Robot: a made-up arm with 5 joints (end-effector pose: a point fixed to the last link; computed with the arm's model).
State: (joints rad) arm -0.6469 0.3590 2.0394 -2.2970 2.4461
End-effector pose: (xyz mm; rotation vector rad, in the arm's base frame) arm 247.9 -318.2 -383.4 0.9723 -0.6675 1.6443
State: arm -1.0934 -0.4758 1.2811 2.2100 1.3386
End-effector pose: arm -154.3 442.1 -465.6 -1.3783 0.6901 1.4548
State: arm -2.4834 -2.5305 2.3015 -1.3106 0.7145
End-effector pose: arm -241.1 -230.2 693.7 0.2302 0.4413 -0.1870
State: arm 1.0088 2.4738 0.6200 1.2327 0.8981
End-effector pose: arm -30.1 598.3 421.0 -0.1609 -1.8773 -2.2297
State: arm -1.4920 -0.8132 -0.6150 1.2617 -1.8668
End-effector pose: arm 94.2 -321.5 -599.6 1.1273 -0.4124 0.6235
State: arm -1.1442 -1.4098 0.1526 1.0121 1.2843
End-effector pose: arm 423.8 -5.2 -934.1 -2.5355 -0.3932 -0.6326
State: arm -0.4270 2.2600 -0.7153 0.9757 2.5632
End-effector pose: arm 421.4 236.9 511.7 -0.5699 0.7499 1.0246
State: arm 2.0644 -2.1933 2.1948 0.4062 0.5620
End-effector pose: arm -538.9 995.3 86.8 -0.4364 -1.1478 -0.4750
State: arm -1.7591 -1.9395 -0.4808 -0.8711 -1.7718
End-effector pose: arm 30.3 -557.4 -255.7 0.2910 -2.2142 0.7667
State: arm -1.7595 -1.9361 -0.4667 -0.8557 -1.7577
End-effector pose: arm 25.3 -556.2 -259.3 0.2648 -2.2098 0.7407
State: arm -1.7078 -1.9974 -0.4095 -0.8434 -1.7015
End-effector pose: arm 39.1 -552.6 -239.6 0.1965 -2.2004 0.7485
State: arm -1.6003 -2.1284 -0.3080 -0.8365 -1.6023
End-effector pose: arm 77.8 -538.0 -195.8 0.0847 -2.2098 0.8022
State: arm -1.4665 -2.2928 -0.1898 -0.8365 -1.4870
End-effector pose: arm 132.9 -504.9 -144.3 -0.0344 -2.2668 0.8883
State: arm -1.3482 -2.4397 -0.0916 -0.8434 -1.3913
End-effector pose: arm 184.0 -462.2 -102.3 -0.1146 -2.3564 0.9744
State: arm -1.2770 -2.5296 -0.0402 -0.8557 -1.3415
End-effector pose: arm 214.6 -431.4 -77.3 -0.1380 -2.4249 1.0387
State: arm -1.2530 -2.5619 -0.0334 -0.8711 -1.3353
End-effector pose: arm 225.4 -421.1 -66.2 -0.1219 -2.4463 1.0816
